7 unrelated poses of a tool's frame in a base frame.
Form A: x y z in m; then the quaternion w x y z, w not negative.
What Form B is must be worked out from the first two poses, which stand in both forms.
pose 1, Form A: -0.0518 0.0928 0.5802 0.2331 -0.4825 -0.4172 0.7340
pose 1, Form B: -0.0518 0.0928 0.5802 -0.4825 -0.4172 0.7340 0.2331
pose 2, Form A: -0.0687 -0.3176 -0.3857 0.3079 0.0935 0.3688 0.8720
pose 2, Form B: -0.0687 -0.3176 -0.3857 0.0935 0.3688 0.8720 0.3079
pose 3, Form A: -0.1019 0.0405 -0.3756 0.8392 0.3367 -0.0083 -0.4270
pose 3, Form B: -0.1019 0.0405 -0.3756 0.3367 -0.0083 -0.4270 0.8392
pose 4, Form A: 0.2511 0.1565 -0.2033 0.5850 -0.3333 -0.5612 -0.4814
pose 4, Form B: 0.2511 0.1565 -0.2033 -0.3333 -0.5612 -0.4814 0.5850
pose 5, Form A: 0.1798 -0.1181 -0.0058 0.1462 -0.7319 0.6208 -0.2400
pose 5, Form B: 0.1798 -0.1181 -0.0058 -0.7319 0.6208 -0.2400 0.1462
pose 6, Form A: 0.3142 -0.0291 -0.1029 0.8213 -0.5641 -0.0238 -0.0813
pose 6, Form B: 0.3142 -0.0291 -0.1029 -0.5641 -0.0238 -0.0813 0.8213
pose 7, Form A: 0.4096 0.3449 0.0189 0.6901 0.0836 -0.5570 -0.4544
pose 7, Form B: 0.4096 0.3449 0.0189 0.0836 -0.5570 -0.4544 0.6901
